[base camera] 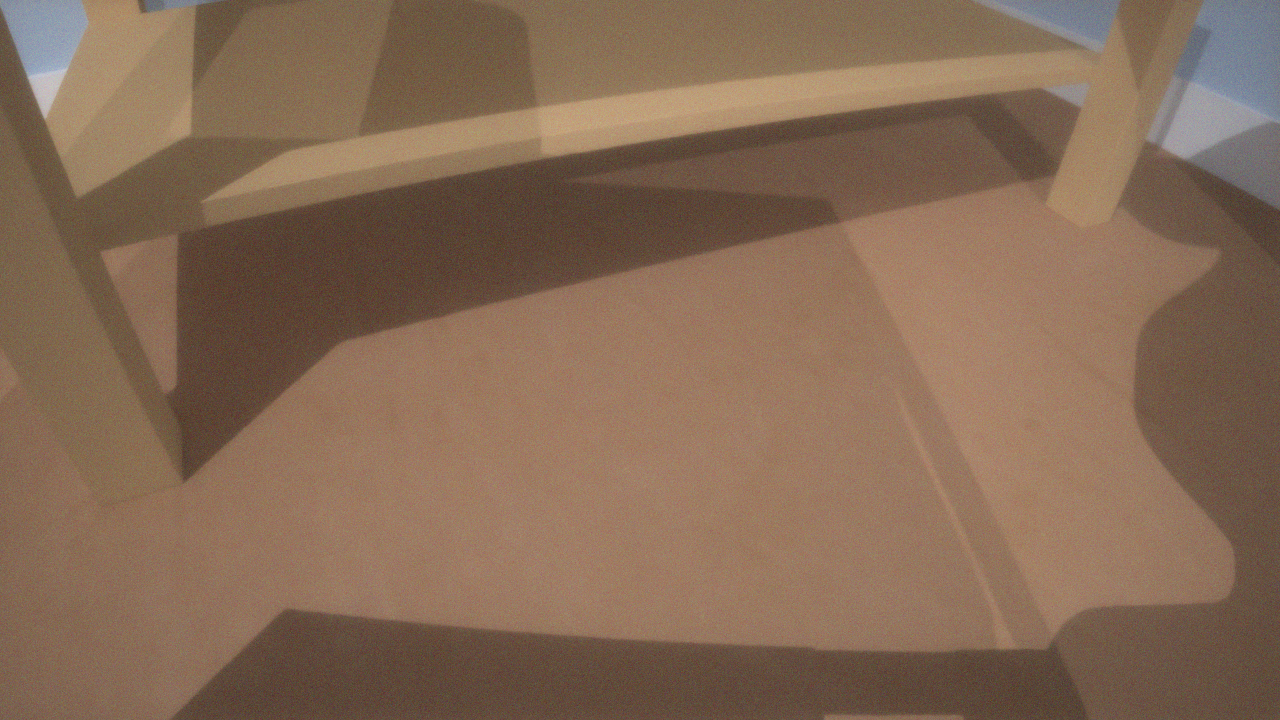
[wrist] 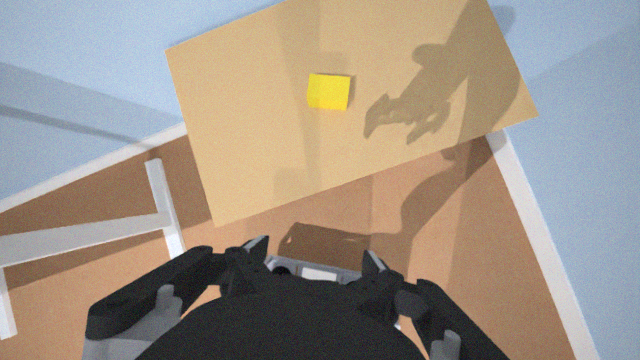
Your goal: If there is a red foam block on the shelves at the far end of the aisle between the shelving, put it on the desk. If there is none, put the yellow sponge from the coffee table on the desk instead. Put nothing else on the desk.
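Frame: origin at the arm's base, x left, y ahead, z down, level; centimetres.
Seen in the pictures: gripper, fingertip midpoint: (wrist: pixel 314 253).
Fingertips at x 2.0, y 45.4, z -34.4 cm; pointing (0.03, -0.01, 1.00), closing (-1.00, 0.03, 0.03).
Note:
Offsets run from my fingertips to a thing's top centre. "spot": to the spot under its first point. Level surfaces: height alone.
The yellow sponge @(dz +24.6, dx +4.0, dy +30.0 cm) (wrist: pixel 328 92) lies on the wooden coffee table @(dz +29.1 cm) (wrist: pixel 240 150), near the middle of its top in the wrist view. In the base camera view the table (base camera: pixel 626 102) shows its lower board and legs. My gripper (wrist: pixel 314 253) is open, with no object between its fingers. In the wrist view it appears below the table's near edge, apart from the sponge. The gripper's shadow falls on the table top to the right of the sponge. No red foam block, shelves or desk show in these views.
A white frame with bars (wrist: pixel 85 231) stands on the floor left of the table. Blue walls with white baseboards (wrist: pixel 545 240) meet behind and to the right of the table. A table leg @(spot: dz +63.8, dx +25.5, dy -8.3 cm) (base camera: pixel 89 358) stands at the left in the base camera view, another @(spot: dz +66.0, dx -45.6, dy +31.4 cm) (base camera: pixel 1105 152) at the right.

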